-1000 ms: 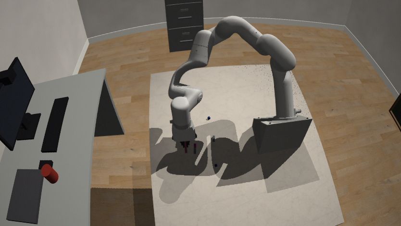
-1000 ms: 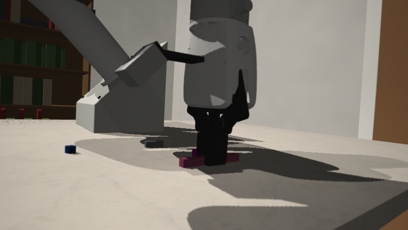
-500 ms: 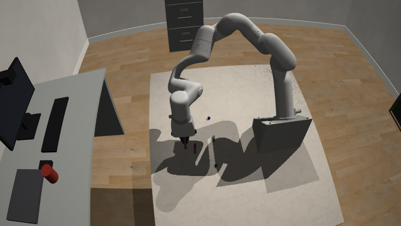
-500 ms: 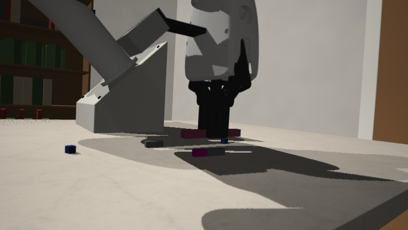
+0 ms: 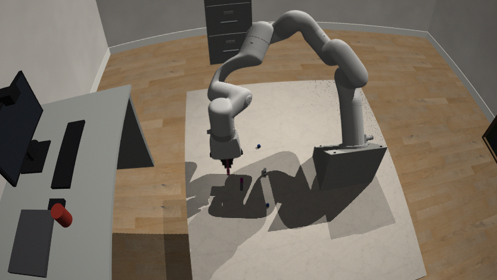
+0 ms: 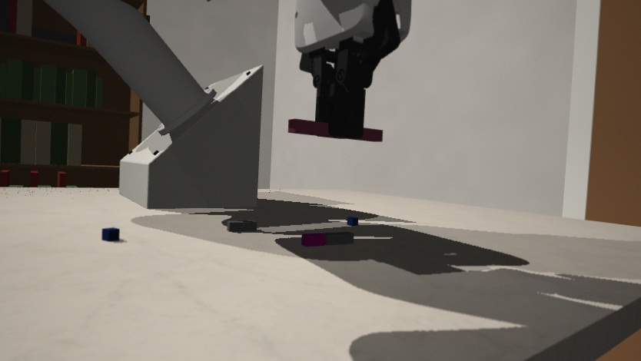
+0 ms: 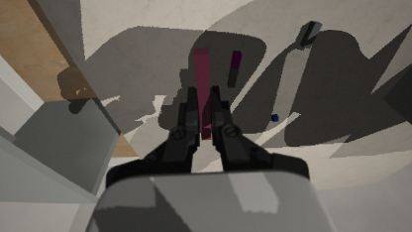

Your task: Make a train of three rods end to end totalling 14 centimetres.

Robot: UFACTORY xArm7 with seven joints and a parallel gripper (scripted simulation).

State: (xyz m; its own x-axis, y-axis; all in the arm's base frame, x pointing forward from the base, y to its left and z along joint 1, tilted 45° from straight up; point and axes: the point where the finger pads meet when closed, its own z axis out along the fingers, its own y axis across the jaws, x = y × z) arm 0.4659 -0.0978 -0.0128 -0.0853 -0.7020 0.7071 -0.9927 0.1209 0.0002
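My gripper is now 11 cm above the magenta rod, 4 cm past it and 2 cm to the right of it. From my hand the other things lie so: pink rod (2 cm below); grey rod (14 cm behind, 11 cm below, 1 cm to the right).
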